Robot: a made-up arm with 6 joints.
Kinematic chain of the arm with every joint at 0, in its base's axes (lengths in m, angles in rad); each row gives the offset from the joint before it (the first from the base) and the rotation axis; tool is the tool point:
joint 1: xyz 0 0 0.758 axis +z
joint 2: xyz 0.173 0 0 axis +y
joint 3: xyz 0 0 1.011 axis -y
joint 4: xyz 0 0 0.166 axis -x
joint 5: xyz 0.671 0 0 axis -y
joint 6: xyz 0.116 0 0 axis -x
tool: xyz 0 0 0
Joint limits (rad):
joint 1: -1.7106..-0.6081
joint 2: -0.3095..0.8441
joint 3: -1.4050..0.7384
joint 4: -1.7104..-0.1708
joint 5: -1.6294..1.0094
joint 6: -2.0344..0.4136
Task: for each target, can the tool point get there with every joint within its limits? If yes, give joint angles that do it. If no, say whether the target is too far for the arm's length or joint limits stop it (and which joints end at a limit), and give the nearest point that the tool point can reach.
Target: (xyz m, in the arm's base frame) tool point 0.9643 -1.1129 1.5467
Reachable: yes | joints -0.8829 0.5318 0.2462 -1.0163 -0.4004 -1.1133
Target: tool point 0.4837 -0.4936 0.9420
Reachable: yes | joints -0.8570 0.4315 -1.1201 -0.4576 -0.9760 -0.1390
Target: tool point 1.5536 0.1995 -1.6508
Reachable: no: too far | nearest point 0.8393 -0.5243 0.6371 | short by 2.504 m
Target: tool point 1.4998 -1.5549 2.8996
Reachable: no: too far | nearest point 0.9450 -0.9798 2.0385 | short by 1.175 m
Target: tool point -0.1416 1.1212 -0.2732
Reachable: no: joint limits stop it (at a limit: joint 1, joint 2, joint 3) | nearest point 0.4832 -0.2755 0.7391 | short by 1.835 m
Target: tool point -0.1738 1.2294 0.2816
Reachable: no: joint limits stop it (at a limit: joint 1, joint 2, joint 3) | nearest point 0.2333 -0.0885 1.1391 | short by 1.624 m
